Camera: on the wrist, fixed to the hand. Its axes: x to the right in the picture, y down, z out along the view.
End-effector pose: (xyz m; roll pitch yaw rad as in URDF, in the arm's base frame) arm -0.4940 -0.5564 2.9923 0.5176 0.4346 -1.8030
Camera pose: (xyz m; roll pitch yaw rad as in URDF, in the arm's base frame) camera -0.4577 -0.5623 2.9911 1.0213 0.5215 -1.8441
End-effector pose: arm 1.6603 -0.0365 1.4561 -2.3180 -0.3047 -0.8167
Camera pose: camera 1.6349 -0.0616 1.4470 -1.7982 -0.3987 -0.8083
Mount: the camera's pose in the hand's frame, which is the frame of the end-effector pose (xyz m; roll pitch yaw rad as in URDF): -0.0019 0.0308 -0.0201 0.5205 0.0581 -0.0743
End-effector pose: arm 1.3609 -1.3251 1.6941 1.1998 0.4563 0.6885
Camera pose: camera 1.3479 -1.2971 1.7142 1.7378 0.5463 0.7204
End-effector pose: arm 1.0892 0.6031 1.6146 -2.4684 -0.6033 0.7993
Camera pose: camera 1.1157 0.5779 1.6106 -1.9629 -0.6949 0.8276
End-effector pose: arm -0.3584 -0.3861 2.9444 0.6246 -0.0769 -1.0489
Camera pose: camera -0.3276 -0.3660 2.9460 1.1481 0.0137 -1.0751
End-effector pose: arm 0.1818 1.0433 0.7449 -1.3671 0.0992 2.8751
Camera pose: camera 0.1904 1.0549 0.7110 -0.8494 0.0381 2.8031
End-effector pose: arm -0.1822 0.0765 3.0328 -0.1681 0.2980 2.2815
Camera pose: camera -0.1967 0.0520 3.0095 0.3269 0.3418 2.1935
